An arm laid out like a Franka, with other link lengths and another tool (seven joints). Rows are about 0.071 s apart.
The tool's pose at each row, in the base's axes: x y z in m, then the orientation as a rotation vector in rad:
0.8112, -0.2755, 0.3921, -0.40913, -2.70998, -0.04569
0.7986, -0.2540, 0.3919, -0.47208, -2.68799, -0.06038
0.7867, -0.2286, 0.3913, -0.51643, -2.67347, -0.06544
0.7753, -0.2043, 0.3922, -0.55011, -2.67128, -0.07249
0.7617, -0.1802, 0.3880, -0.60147, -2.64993, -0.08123
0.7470, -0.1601, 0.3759, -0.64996, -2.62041, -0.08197
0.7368, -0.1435, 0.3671, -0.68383, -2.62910, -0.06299
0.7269, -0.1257, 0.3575, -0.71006, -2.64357, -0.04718
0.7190, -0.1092, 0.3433, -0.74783, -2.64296, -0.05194
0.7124, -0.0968, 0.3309, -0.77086, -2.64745, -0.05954
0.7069, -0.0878, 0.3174, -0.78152, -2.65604, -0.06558
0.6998, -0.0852, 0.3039, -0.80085, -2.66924, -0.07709
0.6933, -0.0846, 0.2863, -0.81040, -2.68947, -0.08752
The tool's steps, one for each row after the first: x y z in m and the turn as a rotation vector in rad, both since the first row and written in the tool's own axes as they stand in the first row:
0.0169, 0.0169, 0.0069, -0.01801, 0.01350, 0.04412
0.0342, 0.0378, 0.0143, -0.02729, 0.02078, 0.07596
0.0513, 0.0577, 0.0200, -0.03759, 0.01752, 0.09847
0.0683, 0.0769, 0.0312, -0.05016, 0.02918, 0.13572
0.0820, 0.0922, 0.0497, -0.05604, 0.04781, 0.17368
0.0921, 0.1054, 0.0632, -0.04938, 0.03035, 0.19823
0.1020, 0.1198, 0.0774, -0.04431, 0.00899, 0.21590
0.1080, 0.1337, 0.0950, -0.05413, 0.00101, 0.24091
0.1124, 0.1439, 0.1100, -0.06386, -0.00833, 0.25453
0.1144, 0.1513, 0.1253, -0.07072, -0.01875, 0.25924
0.1161, 0.1521, 0.1407, -0.08326, -0.03542, 0.26805
0.1151, 0.1513, 0.1594, -0.09393, -0.05650, 0.26912

